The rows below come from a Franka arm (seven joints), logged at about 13 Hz.
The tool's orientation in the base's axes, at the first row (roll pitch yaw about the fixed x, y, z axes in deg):
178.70, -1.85, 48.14
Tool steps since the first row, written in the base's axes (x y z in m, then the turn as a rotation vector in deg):
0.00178, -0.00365, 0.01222, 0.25, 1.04, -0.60
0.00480, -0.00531, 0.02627, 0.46, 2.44, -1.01
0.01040, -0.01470, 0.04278, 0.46, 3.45, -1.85
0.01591, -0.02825, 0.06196, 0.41, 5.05, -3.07
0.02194, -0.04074, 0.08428, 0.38, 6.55, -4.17
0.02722, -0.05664, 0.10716, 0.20, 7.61, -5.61
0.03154, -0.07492, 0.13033, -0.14, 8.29, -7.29
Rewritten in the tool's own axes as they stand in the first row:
-0.00114, 0.00404, -0.01217, 0.92, -0.52, 0.62
0.00010, 0.00771, -0.02611, 2.09, -1.31, 1.05
-0.00263, 0.01852, -0.04248, 2.82, -2.00, 1.90
-0.00842, 0.03211, -0.06155, 3.93, -3.14, 3.13
-0.01297, 0.04544, -0.08373, 4.99, -4.19, 4.24
-0.02055, 0.06050, -0.10653, 5.62, -5.06, 5.68
-0.03053, 0.07645, -0.12968, 5.84, -5.80, 7.35

